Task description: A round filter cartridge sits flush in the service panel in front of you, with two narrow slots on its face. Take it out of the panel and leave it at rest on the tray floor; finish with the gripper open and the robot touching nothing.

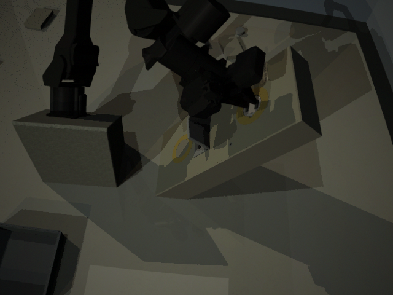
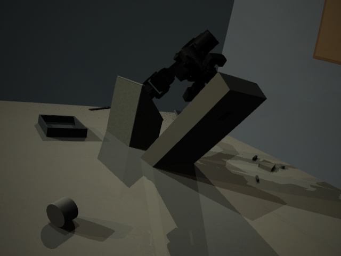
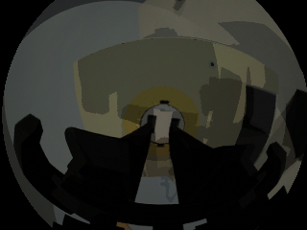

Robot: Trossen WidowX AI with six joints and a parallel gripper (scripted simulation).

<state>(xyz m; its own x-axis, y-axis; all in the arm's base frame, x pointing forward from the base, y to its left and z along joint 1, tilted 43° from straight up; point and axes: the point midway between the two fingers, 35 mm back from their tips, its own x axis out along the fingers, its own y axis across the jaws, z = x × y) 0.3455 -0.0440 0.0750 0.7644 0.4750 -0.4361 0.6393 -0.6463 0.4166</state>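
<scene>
Right now my gripper tip is 1 cm short of the round filter cartridge and 1 cm above it. The rest, counted from my gripper tip: dark tray: 41 cm behind, 31 cm to the right, 23 cm below; then tan service panel: 9 cm below, 3 cm behind.
</scene>
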